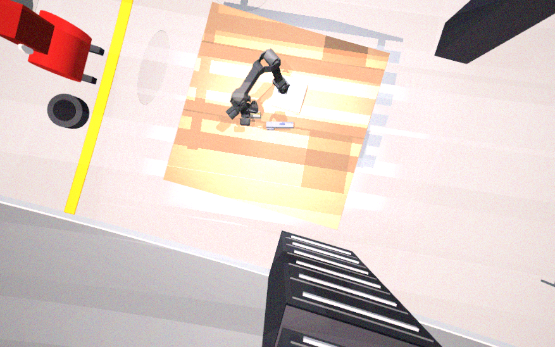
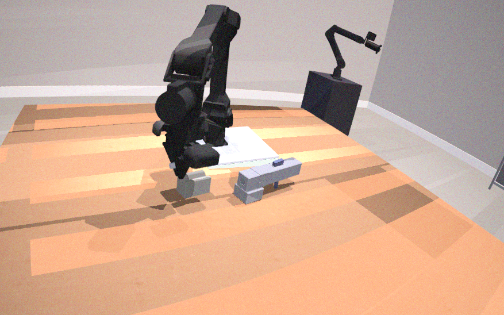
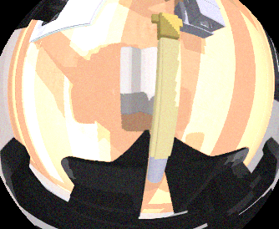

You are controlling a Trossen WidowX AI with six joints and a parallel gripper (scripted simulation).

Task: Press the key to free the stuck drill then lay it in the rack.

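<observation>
My gripper tip is 4 cm to the right of the pale yellow drill, 3 cm below it and 1 cm past it. Also, from my gripper tip: grey housing block 22 cm to the left, 1 cm below; blue key 25 cm to the left; grey rack 4 cm to the left, 4 cm below, 3 cm behind.
</observation>
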